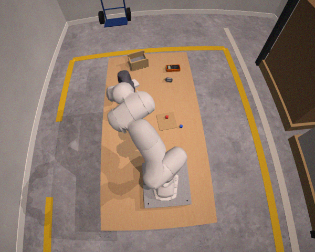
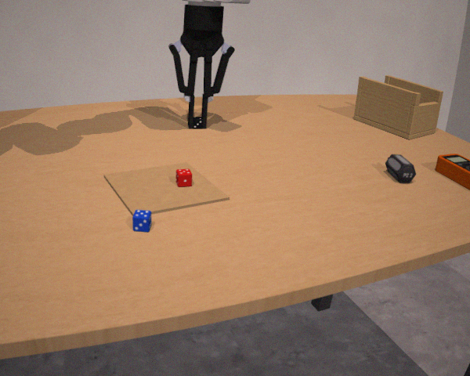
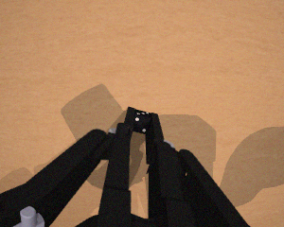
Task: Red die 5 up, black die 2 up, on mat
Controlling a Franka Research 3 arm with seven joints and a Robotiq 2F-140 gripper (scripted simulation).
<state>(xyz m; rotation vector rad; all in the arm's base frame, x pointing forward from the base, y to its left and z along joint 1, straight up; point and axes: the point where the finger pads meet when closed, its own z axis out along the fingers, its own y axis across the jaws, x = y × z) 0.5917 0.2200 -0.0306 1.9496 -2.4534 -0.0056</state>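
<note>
Right now my hand is 20 mm above the black die. From my hand the other things lie so: dark grey device: 260 mm ahead, 310 mm to the right, 20 mm below; red die: 110 mm behind, 270 mm to the right, 20 mm below; thin tan mat: 140 mm behind, 270 mm to the right, 30 mm below.
</note>
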